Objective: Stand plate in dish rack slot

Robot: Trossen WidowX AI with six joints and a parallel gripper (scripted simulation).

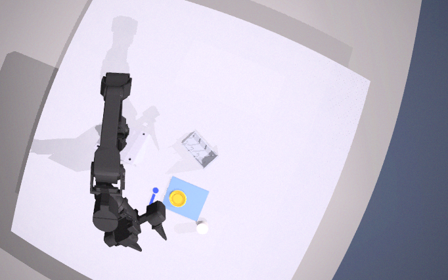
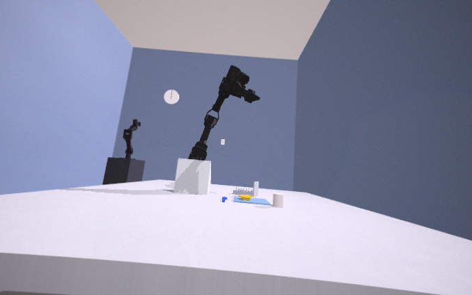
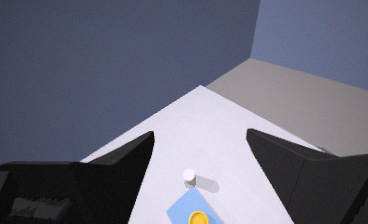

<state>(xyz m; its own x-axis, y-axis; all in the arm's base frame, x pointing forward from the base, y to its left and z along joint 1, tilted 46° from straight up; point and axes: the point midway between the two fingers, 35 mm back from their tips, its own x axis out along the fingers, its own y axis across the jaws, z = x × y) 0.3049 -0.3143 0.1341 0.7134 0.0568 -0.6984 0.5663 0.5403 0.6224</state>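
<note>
My gripper tip is 45 cm above the yellow plate, 5 cm to the right of it and 1 cm past it. The rest, counted from my gripper tip: white cup 44 cm below, 12 cm ahead, 1 cm to the right; then blue spoon 46 cm below, 10 cm behind, 2 cm to the left; then light blue mat 46 cm below, 6 cm to the left, 2 cm ahead.
</note>
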